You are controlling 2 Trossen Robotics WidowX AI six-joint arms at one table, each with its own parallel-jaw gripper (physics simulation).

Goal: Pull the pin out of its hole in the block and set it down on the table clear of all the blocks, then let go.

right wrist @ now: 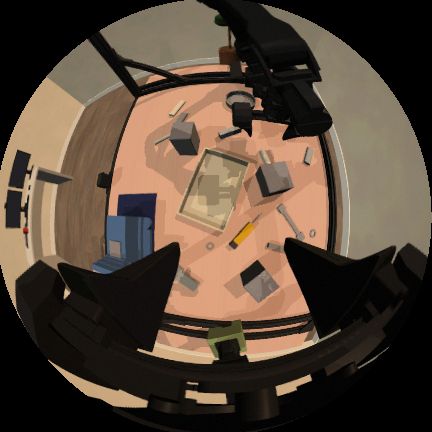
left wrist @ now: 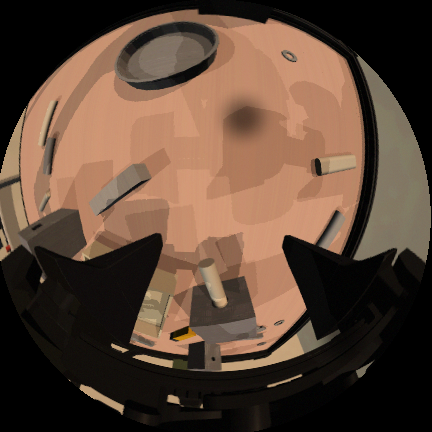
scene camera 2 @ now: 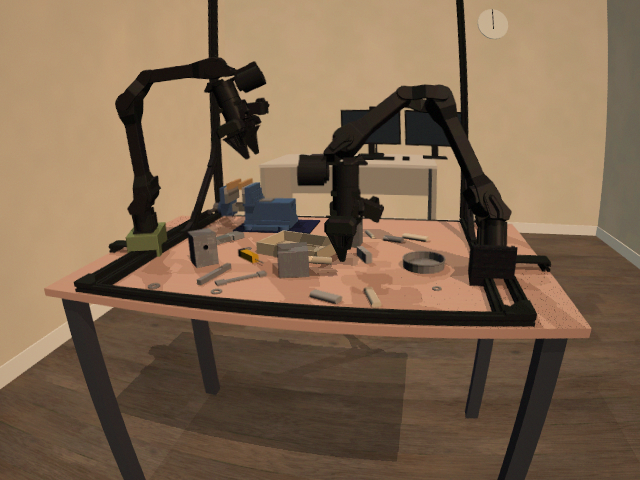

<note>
The pictures show: my left gripper, my right gripper, a cream pin, a round dish and a shallow tray.
My left gripper shows as well in the right wrist view and in the left wrist view. My right gripper is seen too in the right wrist view.
</note>
